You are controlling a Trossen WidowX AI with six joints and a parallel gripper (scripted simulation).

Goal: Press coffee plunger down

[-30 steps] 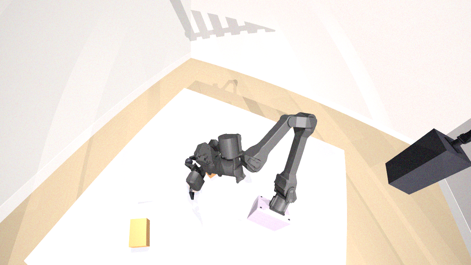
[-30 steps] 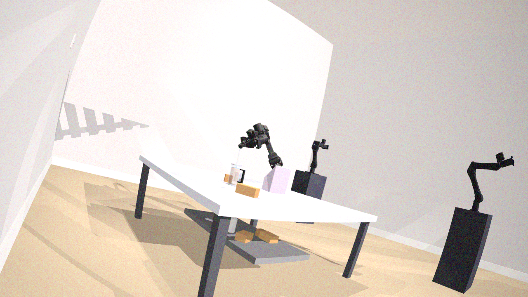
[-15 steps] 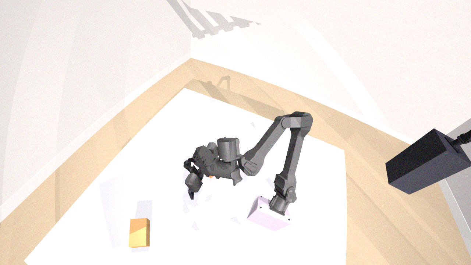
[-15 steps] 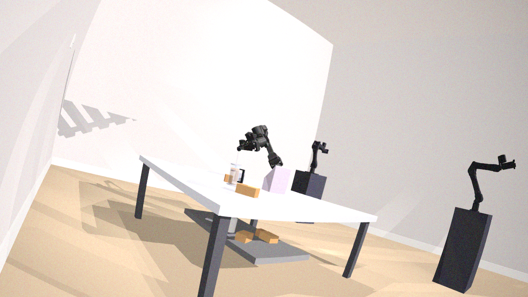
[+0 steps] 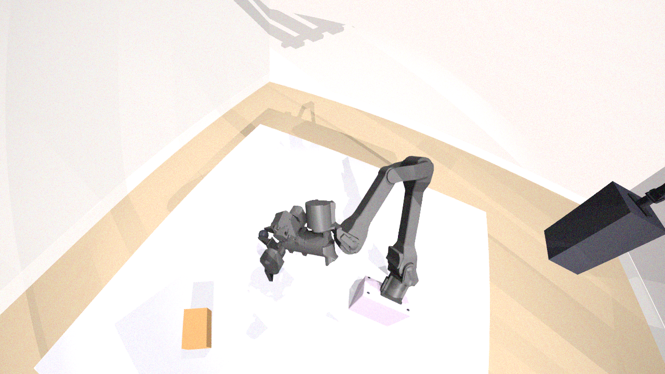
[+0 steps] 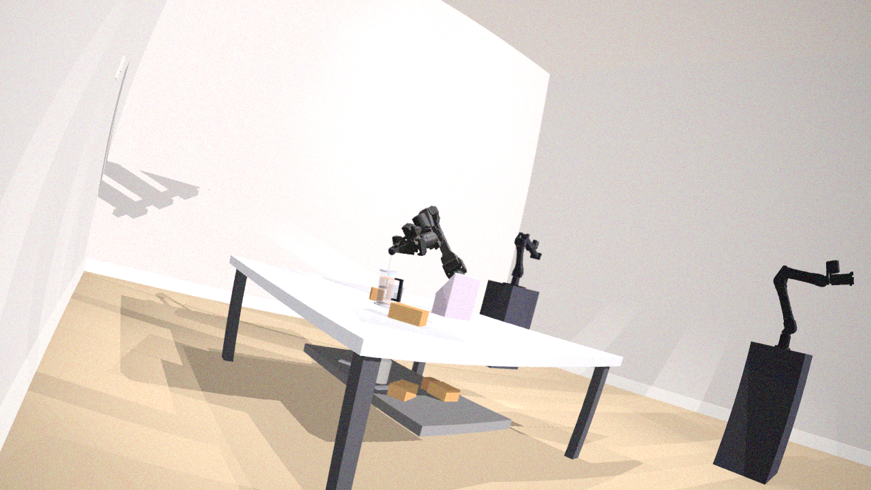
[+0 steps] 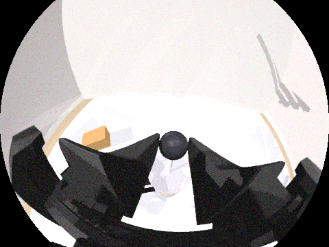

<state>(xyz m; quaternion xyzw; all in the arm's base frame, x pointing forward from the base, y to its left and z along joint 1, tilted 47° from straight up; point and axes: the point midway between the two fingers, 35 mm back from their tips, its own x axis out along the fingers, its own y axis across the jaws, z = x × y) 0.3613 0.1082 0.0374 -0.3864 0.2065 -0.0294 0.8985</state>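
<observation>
Now: gripper tip 10 cm above the glass coffee press, 2 cm past it and 1 cm to the right of it.
</observation>
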